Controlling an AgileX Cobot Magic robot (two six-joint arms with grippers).
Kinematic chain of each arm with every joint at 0, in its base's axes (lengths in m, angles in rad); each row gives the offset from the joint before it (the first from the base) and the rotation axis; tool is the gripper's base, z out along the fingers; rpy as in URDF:
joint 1: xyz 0 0 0.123 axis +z
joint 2: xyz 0 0 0 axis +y
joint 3: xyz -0.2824 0 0.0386 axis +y
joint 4: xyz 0.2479 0 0.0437 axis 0.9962 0 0.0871
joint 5: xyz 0 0 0 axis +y
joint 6: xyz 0.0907 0 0.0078 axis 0.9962 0 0.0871
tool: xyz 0 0 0 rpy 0 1.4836 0
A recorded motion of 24 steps. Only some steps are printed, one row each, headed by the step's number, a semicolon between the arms.
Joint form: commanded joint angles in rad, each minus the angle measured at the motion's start. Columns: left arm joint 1, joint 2, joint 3, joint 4, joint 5, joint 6; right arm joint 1, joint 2, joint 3, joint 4, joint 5, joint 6.
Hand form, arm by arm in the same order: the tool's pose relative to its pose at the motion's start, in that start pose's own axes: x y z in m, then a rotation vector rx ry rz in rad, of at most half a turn. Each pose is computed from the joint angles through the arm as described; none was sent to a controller.
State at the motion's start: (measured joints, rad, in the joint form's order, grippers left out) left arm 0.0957 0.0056 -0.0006 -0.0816 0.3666 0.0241; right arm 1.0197 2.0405 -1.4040 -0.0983 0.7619 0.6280
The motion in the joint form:
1: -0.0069 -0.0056 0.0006 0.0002 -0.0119 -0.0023; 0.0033 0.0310 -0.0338 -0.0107 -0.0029 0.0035
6: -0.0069 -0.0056 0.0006 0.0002 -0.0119 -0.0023; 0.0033 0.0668 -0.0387 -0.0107 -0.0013 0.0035
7: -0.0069 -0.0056 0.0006 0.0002 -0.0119 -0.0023; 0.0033 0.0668 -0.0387 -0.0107 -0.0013 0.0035
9: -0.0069 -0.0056 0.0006 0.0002 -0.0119 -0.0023; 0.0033 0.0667 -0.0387 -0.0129 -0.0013 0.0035
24: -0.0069 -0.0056 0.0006 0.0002 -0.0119 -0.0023; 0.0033 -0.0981 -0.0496 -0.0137 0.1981 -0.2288
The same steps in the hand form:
1: -0.0011 -0.0003 -0.0003 0.0066 -0.0165 -0.0001; -0.0050 0.0045 0.0062 0.0019 -0.0088 -0.0072
6: -0.0011 -0.0003 -0.0003 0.0066 -0.0165 -0.0001; -0.0029 0.0043 0.0200 0.0191 0.0187 -0.0094
7: -0.0011 -0.0003 -0.0003 0.0066 -0.0165 -0.0001; -0.0029 0.0043 0.0200 0.0191 0.0187 -0.0094
9: -0.0011 -0.0003 -0.0003 0.0066 -0.0165 -0.0001; -0.0030 0.0041 0.0199 0.0203 0.0177 -0.0110
24: -0.0011 -0.0003 -0.0003 0.0066 -0.0165 -0.0001; -0.0013 -0.0042 -0.0501 0.0423 0.0347 -0.2291

